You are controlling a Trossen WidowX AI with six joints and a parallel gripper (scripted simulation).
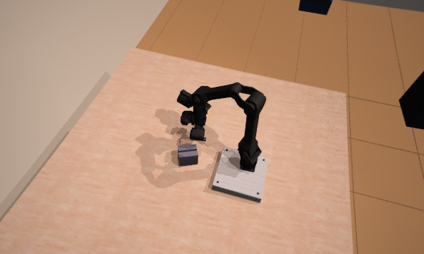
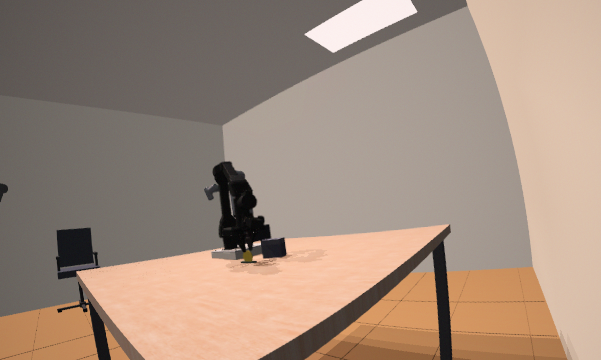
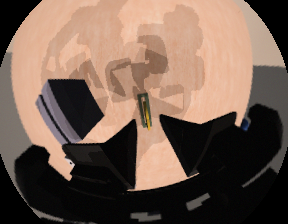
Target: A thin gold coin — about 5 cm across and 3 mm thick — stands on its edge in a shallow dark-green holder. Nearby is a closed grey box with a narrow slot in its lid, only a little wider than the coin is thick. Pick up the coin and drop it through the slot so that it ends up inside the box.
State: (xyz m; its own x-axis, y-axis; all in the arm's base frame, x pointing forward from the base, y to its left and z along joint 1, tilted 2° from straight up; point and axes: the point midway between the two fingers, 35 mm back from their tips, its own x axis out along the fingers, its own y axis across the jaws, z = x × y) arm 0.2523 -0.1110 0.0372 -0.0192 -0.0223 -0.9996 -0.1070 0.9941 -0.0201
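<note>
The gold coin is 20 mm below my gripper tip.
</note>
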